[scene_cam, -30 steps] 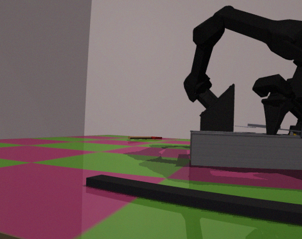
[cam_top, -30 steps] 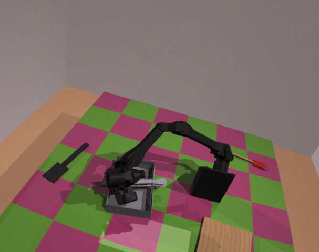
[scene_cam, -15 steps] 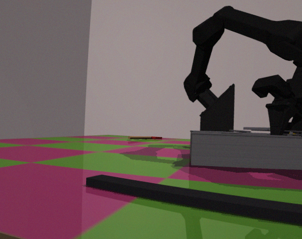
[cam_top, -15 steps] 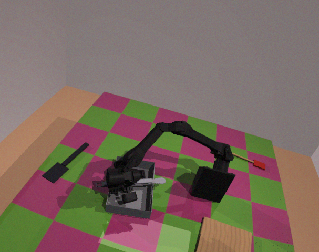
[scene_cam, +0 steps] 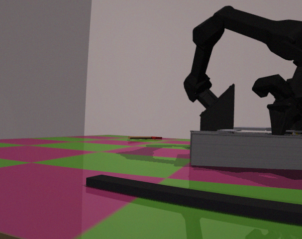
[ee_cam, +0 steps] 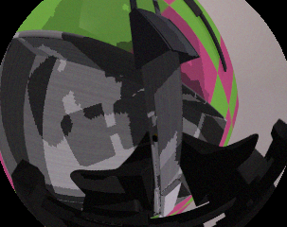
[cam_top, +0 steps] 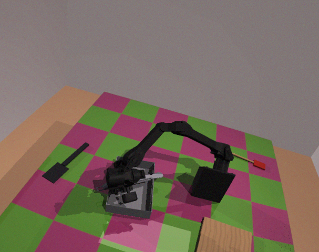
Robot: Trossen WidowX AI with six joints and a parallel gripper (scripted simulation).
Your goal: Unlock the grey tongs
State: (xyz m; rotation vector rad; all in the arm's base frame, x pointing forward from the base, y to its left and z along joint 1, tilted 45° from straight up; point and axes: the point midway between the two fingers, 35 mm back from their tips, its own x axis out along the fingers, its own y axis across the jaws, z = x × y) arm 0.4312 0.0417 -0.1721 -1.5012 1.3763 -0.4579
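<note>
Now: the grey roasting tin 50 mm behind my gripper tip and 20 mm to the right of it. From my gripper tip the other things lie so: wooden board (510 mm behind, 240 mm to the left, 30 mm below); red spatula (700 mm behind, 450 mm to the right, 30 mm below); black spatula (300 mm ahead, 60 mm to the right, 30 mm below).
</note>
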